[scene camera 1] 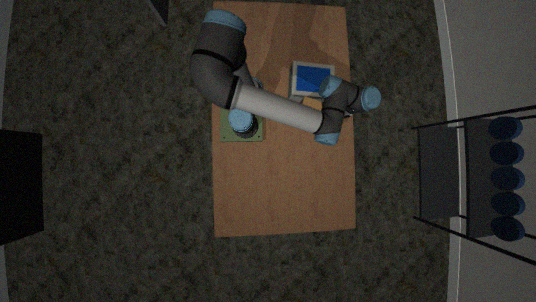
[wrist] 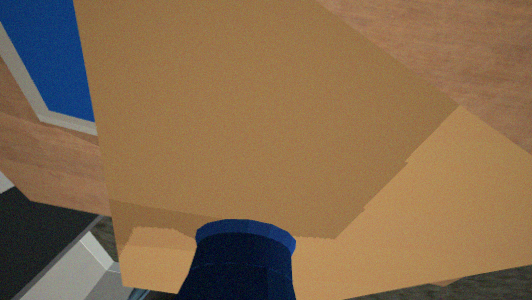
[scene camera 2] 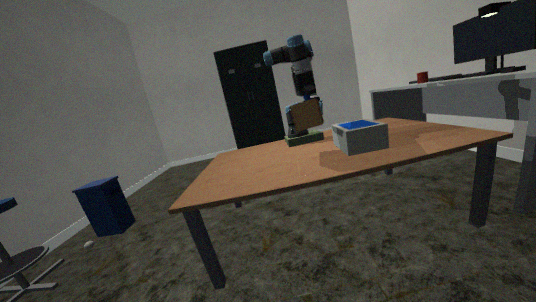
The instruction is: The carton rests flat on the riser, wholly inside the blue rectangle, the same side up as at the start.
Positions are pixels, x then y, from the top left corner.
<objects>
My suction cup (wrist: pixel 232 251) holds a carton (scene camera 2: pixel 307 114), clear of everything else.
</objects>
